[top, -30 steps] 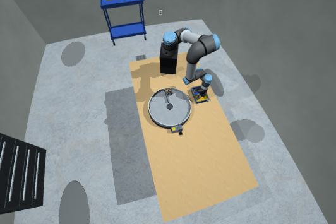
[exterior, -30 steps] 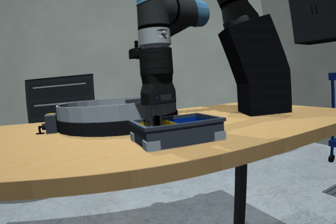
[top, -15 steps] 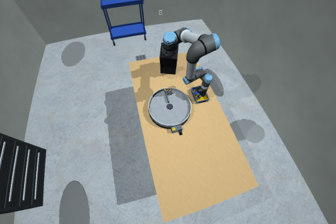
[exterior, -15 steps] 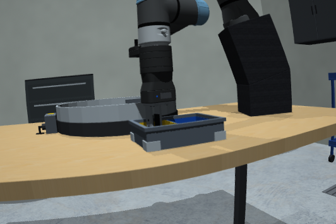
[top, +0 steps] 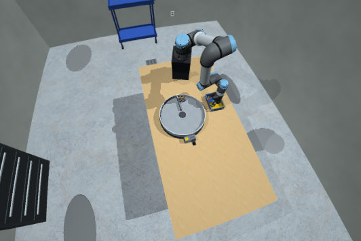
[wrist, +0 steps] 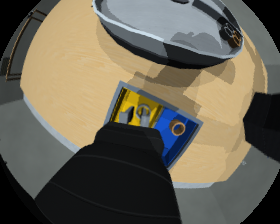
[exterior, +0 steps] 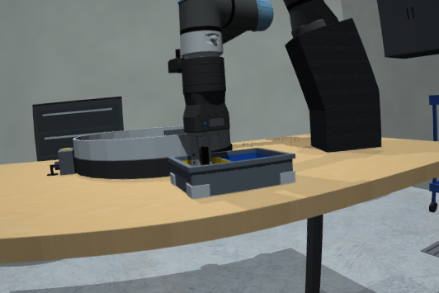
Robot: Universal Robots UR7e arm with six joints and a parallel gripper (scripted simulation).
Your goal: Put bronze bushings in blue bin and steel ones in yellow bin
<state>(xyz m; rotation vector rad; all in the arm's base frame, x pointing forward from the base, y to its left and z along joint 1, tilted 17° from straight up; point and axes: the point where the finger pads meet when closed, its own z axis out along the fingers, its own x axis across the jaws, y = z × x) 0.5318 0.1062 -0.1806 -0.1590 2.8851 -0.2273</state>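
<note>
Now: the grey two-part tray 30 mm behind my hand, 40 mm to the left of it and 30 mm below it. Round my hand: round grey turntable 20 mm behind, 330 mm to the right.
</note>
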